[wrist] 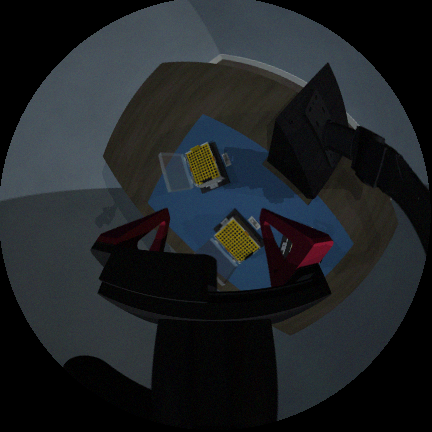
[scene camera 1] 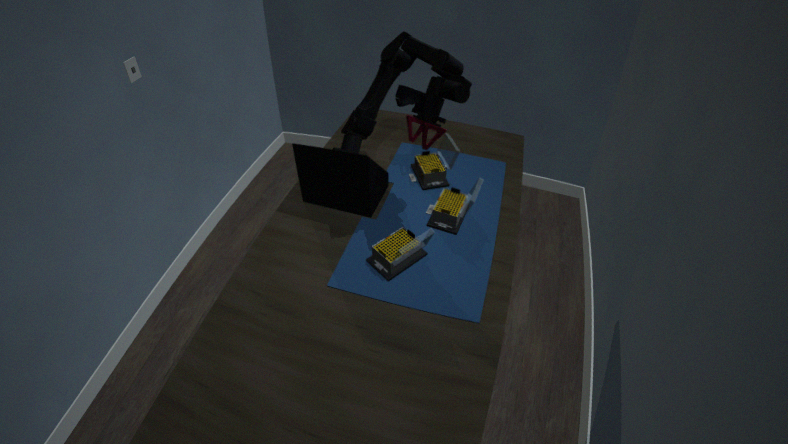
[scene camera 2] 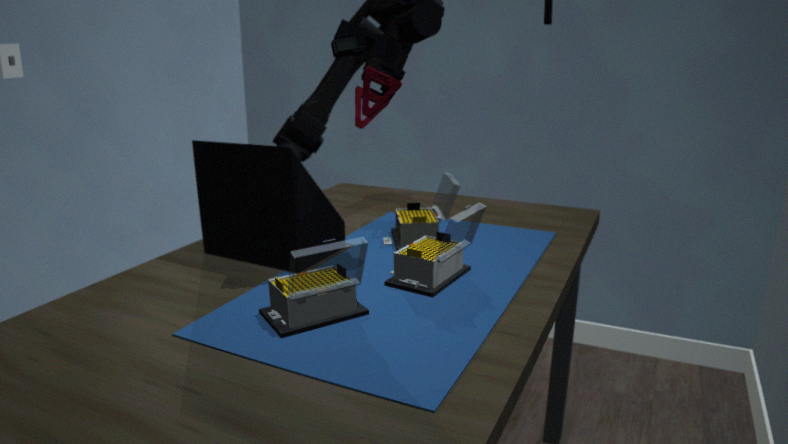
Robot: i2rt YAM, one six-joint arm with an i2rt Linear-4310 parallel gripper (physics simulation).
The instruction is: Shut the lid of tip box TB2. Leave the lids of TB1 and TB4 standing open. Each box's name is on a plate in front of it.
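Where they show: gripper, fingertip midpoint: [wrist: 214,212] [scene camera 1: 417,145] [scene camera 2: 362,121]; arm's base at its link origin: [wrist: 324,133] [scene camera 1: 347,158] [scene camera 2: 275,178].
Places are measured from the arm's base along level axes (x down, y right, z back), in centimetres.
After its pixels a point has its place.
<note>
Three grey tip boxes with yellow racks have clear lids standing open. The near box [scene camera 1: 395,246] {x 10.9, y 25.2, z -21.2 cm} [scene camera 2: 322,306] [wrist: 204,165] {x 10.9, y 23.5, z -21.6 cm} has its lid [scene camera 1: 425,238] {x 2.8, y 27.9, z -30.0 cm} [scene camera 2: 359,256] {x 4.7, y 25.8, z -30.9 cm} [wrist: 176,172] {x 7.0, y 28.7, z -27.3 cm} tilted up. The middle box [scene camera 1: 449,205] {x 10.8, y 4.5, z -34.9 cm} [scene camera 2: 413,270] [wrist: 237,240] {x 10.9, y 2.9, z -34.7 cm} has its lid [scene camera 1: 476,190] {x 2.2, y 5.5, z -42.8 cm} [scene camera 2: 467,220] {x 3.3, y 6.5, z -43.2 cm} raised. The far box [scene camera 1: 430,165] [scene camera 2: 416,230] {x 12.2, y -11.4, z -27.7 cm} has a raised lid [scene camera 2: 449,190] {x 5.2, y -21.3, z -32.4 cm}; in the wrist view the right finger mostly hides this box. The name plates are too small to read. My red-fingered gripper [scene camera 1: 418,144] {x -13.6, y 8.3, z -24.2 cm} [scene camera 2: 362,121] {x -13.6, y 8.3, z -24.2 cm} [wrist: 214,212] {x -13.6, y 8.3, z -24.2 cm} is open and empty, high above the mat, touching no box.
The boxes stand on a blue mat [scene camera 1: 419,295] {x 16.6, y 37.2, z -30.5 cm} [scene camera 2: 386,364] {x 16.6, y 35.5, z -38.9 cm} [wrist: 200,130] {x 16.6, y 35.4, z -10.8 cm} on a wooden table [scene camera 1: 330,358] {x 16.9, y 62.1, z -11.4 cm} [scene camera 2: 110,352] {x 16.9, y 47.4, z 1.7 cm} [wrist: 150,110] {x 16.9, y 72.8, z -8.3 cm}. The arm's black base block [scene camera 1: 339,182] {x 4.2, y 7.8, z 0.7 cm} [scene camera 2: 248,204] {x 3.9, y 7.7, z 2.0 cm} [wrist: 305,140] {x -2.8, y 3.4, z -6.6 cm} stands beside the mat.
</note>
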